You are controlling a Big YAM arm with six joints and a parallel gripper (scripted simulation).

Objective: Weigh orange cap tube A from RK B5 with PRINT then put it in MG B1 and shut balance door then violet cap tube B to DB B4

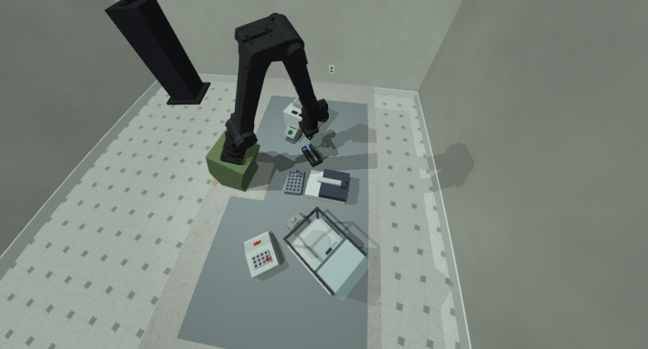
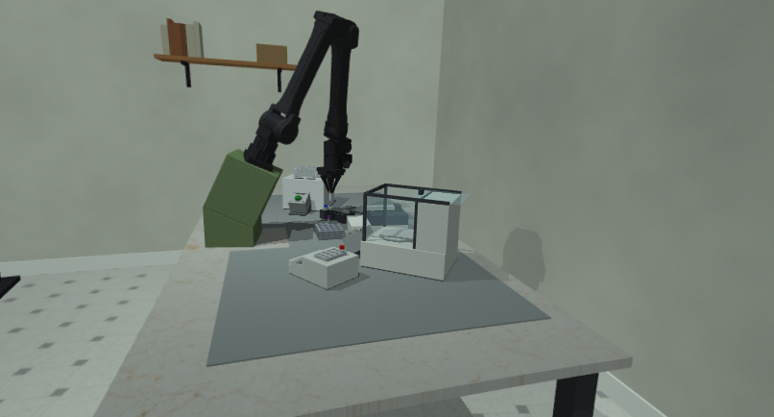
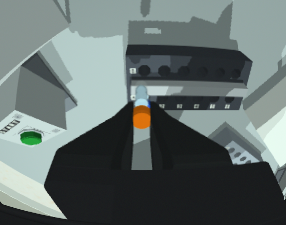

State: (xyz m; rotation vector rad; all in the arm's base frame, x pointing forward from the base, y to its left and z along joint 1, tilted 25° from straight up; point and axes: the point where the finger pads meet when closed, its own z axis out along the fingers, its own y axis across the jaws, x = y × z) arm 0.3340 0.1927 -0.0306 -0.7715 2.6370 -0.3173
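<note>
Right now my hand is 80 mm above the blue-capped tube, 30 mm past it and 20 mm to the left of it. The rest, counted from my hand: magnet block MG: 90 mm below, 50 mm to the right, 10 mm ahead; tube B: 180 mm to the right, 80 mm below, 60 mm behind; tube rack RK: 220 mm to the right, 90 mm below, 70 mm behind.
</note>
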